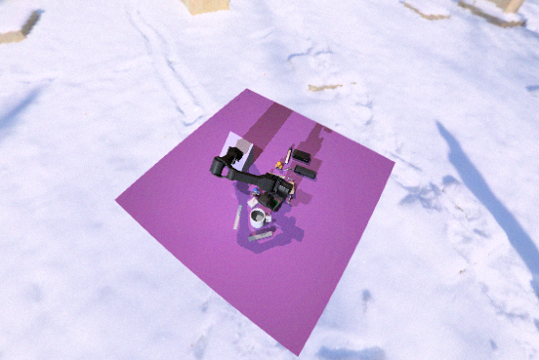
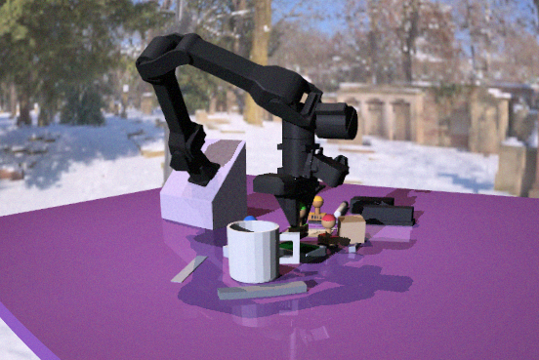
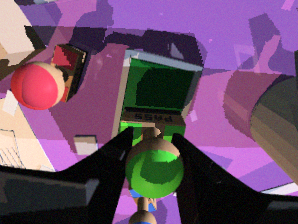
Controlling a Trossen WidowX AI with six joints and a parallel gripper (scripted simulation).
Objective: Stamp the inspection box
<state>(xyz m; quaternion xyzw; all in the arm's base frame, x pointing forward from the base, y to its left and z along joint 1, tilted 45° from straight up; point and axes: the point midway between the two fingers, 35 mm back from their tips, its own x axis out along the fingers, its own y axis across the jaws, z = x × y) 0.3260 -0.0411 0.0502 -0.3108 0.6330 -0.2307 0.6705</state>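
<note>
Right now my gripper tip is 50 mm above the green ink pad. Also, from my gripper tip: red-knobbed stamp: 20 mm ahead, 70 mm to the left, 40 mm below; green-knob stamp: right at my gripper tip; blue stamp: 100 mm behind, 20 mm to the right, 40 mm below.
</note>
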